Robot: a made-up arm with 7 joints.
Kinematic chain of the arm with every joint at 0, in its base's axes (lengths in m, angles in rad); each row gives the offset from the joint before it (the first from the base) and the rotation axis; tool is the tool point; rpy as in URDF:
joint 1: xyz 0 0 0.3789 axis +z
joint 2: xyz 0 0 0 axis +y
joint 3: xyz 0 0 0.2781 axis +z
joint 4: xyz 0.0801 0 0 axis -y
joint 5: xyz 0.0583 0 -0.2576 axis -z
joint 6: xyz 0 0 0 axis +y
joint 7: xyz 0.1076 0 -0.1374 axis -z
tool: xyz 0 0 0 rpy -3.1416 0 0
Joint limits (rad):
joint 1: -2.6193..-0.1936
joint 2: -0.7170..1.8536
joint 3: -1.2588..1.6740
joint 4: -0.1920..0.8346
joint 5: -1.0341..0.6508
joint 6: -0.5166..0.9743
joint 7: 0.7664..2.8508
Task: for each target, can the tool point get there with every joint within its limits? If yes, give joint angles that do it. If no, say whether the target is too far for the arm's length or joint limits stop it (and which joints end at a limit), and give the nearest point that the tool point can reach.
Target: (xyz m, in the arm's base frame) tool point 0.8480 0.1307 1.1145
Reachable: no: too far | nearest point 0.3889 0.0599 0.7162 | short by 0.612 m
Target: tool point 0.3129 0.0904 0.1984
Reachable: yes | joints -1.1566 1.1517 1.1939 0.3788 0.4998 0.0111 1.7879
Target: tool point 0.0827 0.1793 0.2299
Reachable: yes | joints -0.5622 0.5385 1.1596 0.0542 -0.6171 0.3795 2.3928
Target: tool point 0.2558 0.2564 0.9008
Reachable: no: joint limits stop it (at a limit: joint 4, joint 6) | nearest point 0.2087 0.2092 0.8047 | short by 0.117 m
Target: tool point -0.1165 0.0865 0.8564
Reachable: no: joint limits stop it (at a limit: joint 1, joint 2, joint 4, joint 6) | nearest point -0.2405 0.0499 0.8353 | short by 0.131 m
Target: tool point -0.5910 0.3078 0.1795
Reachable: no: joint limits stop it (at a limit: joint 4, joint 6) | nearest point -0.4404 0.2294 0.2303 | short by 0.177 m
